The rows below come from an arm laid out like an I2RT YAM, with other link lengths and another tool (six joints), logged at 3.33 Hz.
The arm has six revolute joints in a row. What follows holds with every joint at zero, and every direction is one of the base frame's. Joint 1 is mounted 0.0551 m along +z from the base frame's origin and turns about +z. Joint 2 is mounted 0.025 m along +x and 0.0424 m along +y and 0.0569 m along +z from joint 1 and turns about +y. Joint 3 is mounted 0.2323 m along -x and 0.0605 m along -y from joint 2 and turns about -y. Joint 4 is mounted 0.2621 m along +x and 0.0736 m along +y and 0.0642 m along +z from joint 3 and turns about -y. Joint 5 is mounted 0.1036 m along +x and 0.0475 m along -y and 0.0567 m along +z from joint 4 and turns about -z. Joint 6 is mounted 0.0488 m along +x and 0.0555 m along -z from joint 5 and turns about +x. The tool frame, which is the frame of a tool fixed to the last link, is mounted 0.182 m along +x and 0.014 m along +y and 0.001 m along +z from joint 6; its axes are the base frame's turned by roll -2.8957, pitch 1.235 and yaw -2.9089 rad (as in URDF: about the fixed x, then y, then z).
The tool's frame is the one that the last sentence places.
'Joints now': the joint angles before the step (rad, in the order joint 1, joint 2, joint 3, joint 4, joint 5, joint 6). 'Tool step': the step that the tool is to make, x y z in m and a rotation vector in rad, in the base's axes. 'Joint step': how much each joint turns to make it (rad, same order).
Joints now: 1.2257 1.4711 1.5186 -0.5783 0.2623 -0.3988
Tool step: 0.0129 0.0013 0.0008 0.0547 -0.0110 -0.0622
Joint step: -0.0015 -0.0136 -0.0643 0.0951 0.0490 0.0383
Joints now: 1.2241 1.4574 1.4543 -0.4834 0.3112 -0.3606
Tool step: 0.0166 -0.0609 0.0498 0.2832 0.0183 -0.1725
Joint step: -0.0382 -0.3065 -0.2892 0.1824 0.0800 0.1703
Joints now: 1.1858 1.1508 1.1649 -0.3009 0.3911 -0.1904
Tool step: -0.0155 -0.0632 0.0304 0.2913 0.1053 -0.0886
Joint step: -0.0016 -0.3264 -0.2259 0.0341 0.0399 0.2408
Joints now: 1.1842 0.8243 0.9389 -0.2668 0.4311 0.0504
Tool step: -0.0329 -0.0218 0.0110 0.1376 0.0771 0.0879
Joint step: 0.0000 -0.1969 -0.0874 -0.0555 -0.1027 0.1198
